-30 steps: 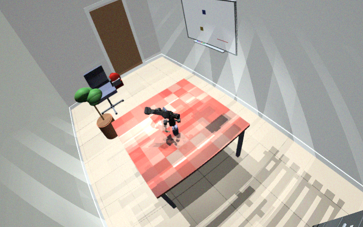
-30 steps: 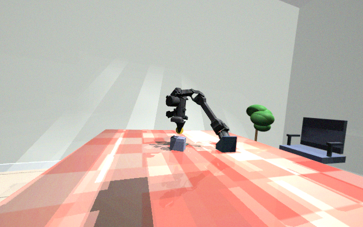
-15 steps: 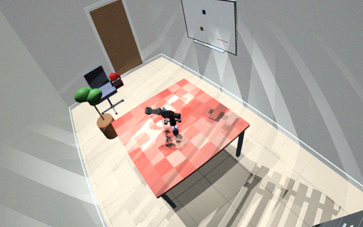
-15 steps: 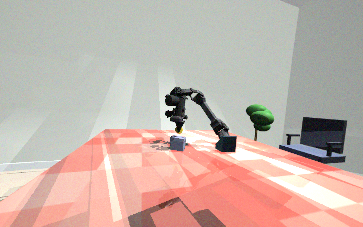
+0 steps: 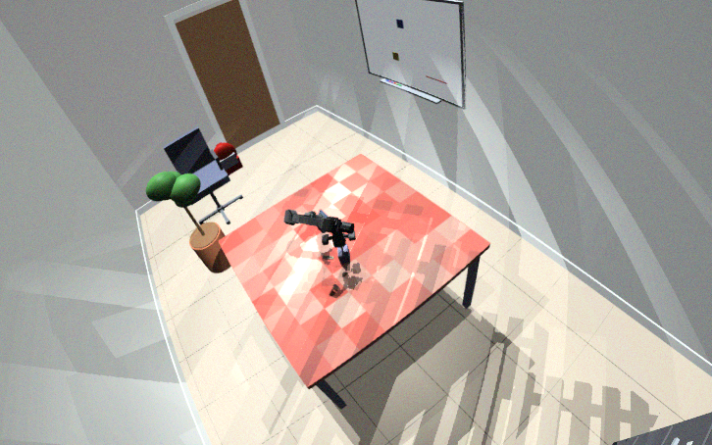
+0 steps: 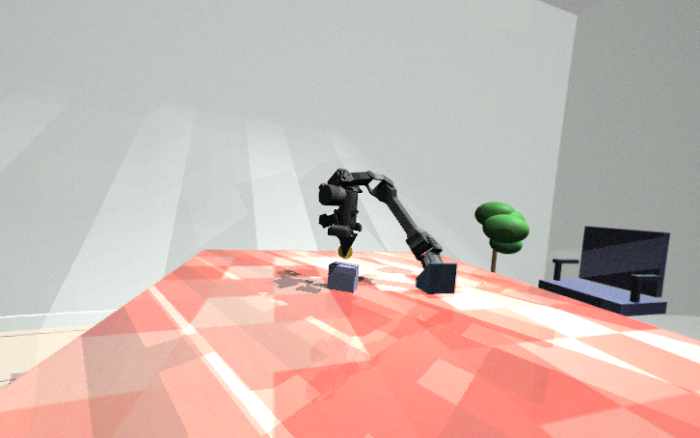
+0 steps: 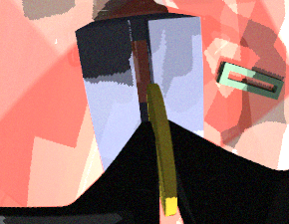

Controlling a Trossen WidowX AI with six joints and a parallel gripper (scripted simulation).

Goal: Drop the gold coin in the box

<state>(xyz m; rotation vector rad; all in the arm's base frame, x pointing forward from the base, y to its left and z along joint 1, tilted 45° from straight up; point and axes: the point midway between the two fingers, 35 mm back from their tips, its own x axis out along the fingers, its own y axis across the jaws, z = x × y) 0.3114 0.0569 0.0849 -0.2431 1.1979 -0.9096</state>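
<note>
Right now the gold coin is 1 cm above my gripper tip.
</note>
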